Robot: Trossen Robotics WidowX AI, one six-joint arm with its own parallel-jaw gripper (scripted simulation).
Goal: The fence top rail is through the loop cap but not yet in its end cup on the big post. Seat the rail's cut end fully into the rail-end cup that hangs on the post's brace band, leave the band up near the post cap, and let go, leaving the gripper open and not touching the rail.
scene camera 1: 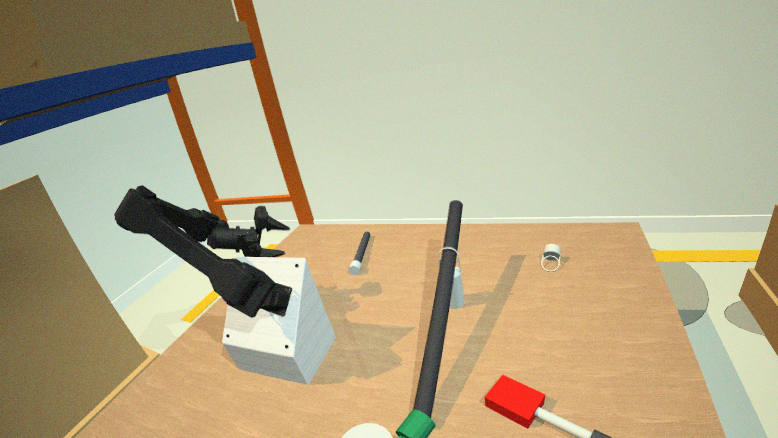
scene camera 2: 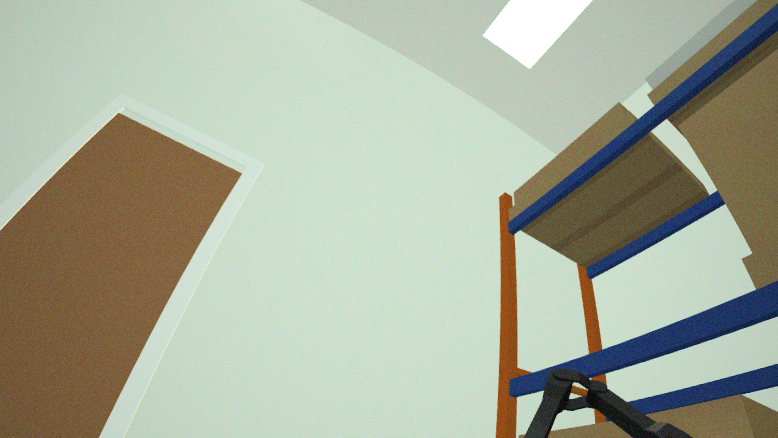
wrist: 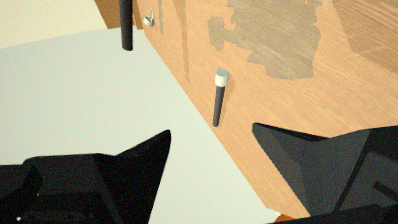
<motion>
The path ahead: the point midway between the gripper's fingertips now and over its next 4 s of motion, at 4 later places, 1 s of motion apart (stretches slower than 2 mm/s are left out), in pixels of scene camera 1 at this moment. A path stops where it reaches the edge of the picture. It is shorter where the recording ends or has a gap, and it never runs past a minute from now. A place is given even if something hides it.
The gripper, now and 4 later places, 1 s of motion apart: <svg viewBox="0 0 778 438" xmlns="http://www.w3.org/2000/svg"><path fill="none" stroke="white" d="M287 240L341 188L414 265L415 326L406 390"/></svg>
</motion>
